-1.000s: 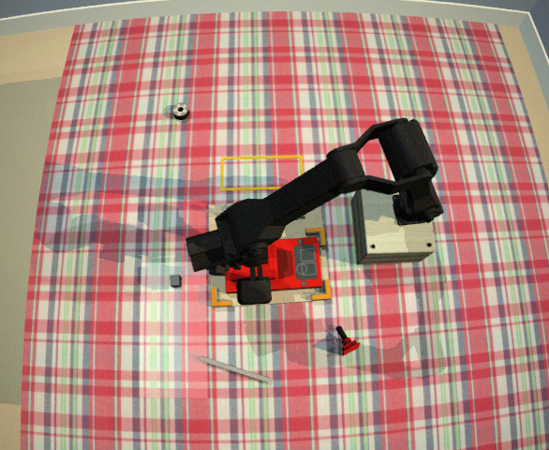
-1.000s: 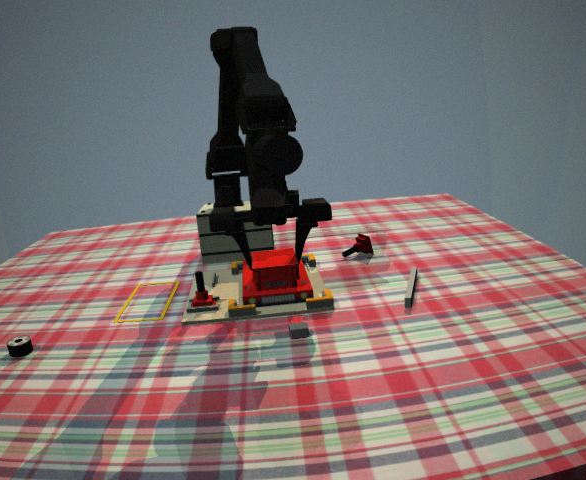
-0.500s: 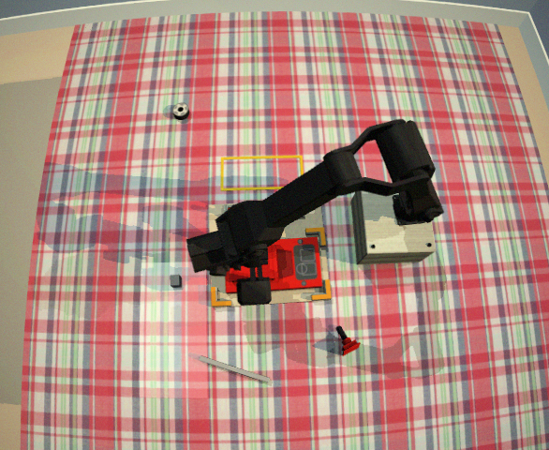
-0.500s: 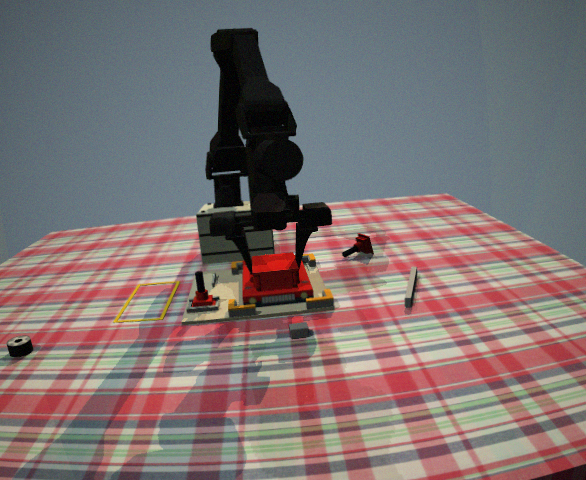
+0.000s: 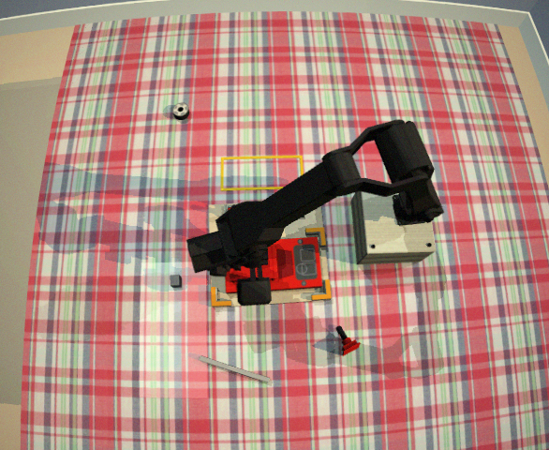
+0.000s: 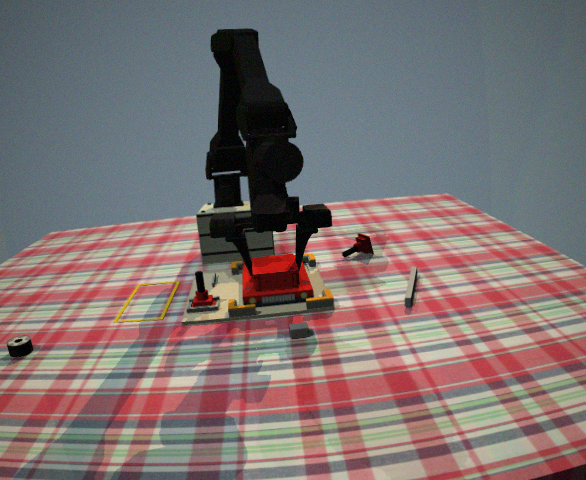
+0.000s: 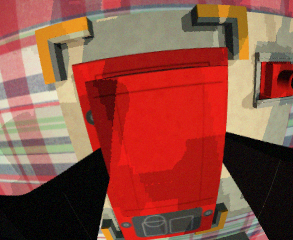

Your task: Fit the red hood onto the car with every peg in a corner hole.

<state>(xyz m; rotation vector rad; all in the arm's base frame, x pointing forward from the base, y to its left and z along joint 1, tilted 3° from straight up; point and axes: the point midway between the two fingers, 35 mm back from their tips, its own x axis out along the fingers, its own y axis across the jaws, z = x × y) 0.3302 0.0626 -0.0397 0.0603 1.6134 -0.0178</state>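
Right now the red hood is 10 mm above my gripper tip. From my gripper tip the other things lie so: jig: 30 mm behind, 20 mm to the right, 30 mm below; then grey engine block: 10 mm below; then grey cube: 170 mm ahead, 10 mm to the left, 30 mm below.
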